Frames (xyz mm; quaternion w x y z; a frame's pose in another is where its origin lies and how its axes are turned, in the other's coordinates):
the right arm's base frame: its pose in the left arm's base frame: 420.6 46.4 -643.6 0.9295 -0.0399 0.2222 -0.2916
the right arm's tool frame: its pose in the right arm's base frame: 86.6 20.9 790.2 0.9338 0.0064 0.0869 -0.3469
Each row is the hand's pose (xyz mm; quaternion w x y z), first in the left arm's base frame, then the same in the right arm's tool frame.
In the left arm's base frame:
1: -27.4 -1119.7 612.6 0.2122 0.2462 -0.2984 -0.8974
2: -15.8 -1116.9 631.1 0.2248 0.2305 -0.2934 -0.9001
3: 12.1 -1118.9 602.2 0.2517 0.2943 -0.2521 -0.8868
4: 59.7 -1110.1 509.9 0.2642 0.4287 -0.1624 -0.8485
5: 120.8 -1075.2 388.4 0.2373 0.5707 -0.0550 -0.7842
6: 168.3 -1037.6 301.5 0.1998 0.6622 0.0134 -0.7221
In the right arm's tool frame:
1: 733.3 -1293.4 270.9 0.5950 0.6253 -0.0588 -0.5015
2: 726.5 -1291.2 291.8 0.6088 0.6123 -0.0677 -0.4999
3: 740.9 -1254.9 282.1 0.6269 0.6339 -0.0070 -0.4530
4: 767.4 -1170.4 227.2 0.6265 0.6712 0.1341 -0.3727
5: 780.0 -1054.2 149.3 0.5853 0.6932 0.3015 -0.2931
6: 777.6 -964.5 93.0 0.5311 0.7006 0.4126 -0.2386

